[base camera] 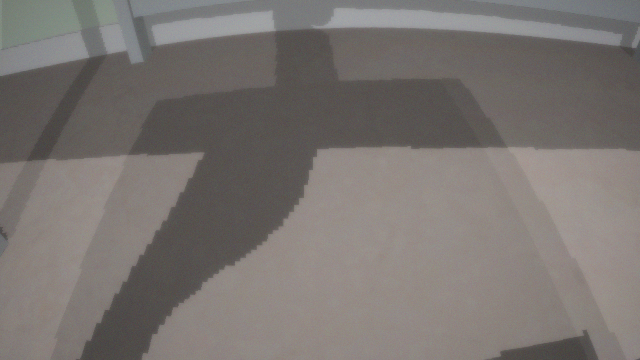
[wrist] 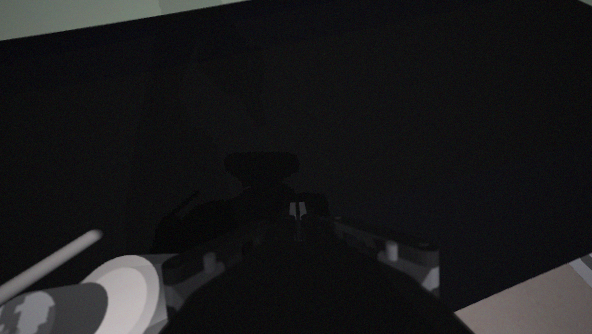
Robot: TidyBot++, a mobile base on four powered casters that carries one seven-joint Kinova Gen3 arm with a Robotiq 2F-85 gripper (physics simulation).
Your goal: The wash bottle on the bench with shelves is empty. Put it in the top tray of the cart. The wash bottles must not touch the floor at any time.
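Frame: origin at the arm's base, x ahead, y left, z up, level; millimetres.
Seen in the pictures: gripper, fingertip midpoint: (wrist: 297, 212).
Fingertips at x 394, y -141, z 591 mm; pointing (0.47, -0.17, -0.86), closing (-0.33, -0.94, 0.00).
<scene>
A point is followed by its place in that frame.
A wash bottle with a white shoulder (wrist: 131, 295), a grey cap and a pale angled spout shows at the lower left of the wrist view, partly cut off by the frame's edge and partly behind the gripper's left side. It stands over the black bench top (wrist: 400, 125) {x 473, y -366, z 518 mm}. My gripper (wrist: 297, 212) {x 394, y -141, z 591 mm} is shut and empty, its fingertips together to the right of the bottle and apart from it. The bottle, the gripper and the cart's top tray do not show in the base camera view.
In the base camera view a pale grey post (base camera: 131, 35) {x 975, y 432, z -318 mm} and a white wall base (base camera: 210, 30) {x 1076, y 252, z -375 mm} stand at the top, with shadows across the beige floor (base camera: 400, 225) {x 393, y -92, z -396 mm}. In the wrist view a pale green wall (wrist: 75, 17) {x 1086, y 184, z 524 mm} lies behind the bench top, and floor (wrist: 530, 300) {x -314, y -1143, z -396 mm} shows at the lower right.
</scene>
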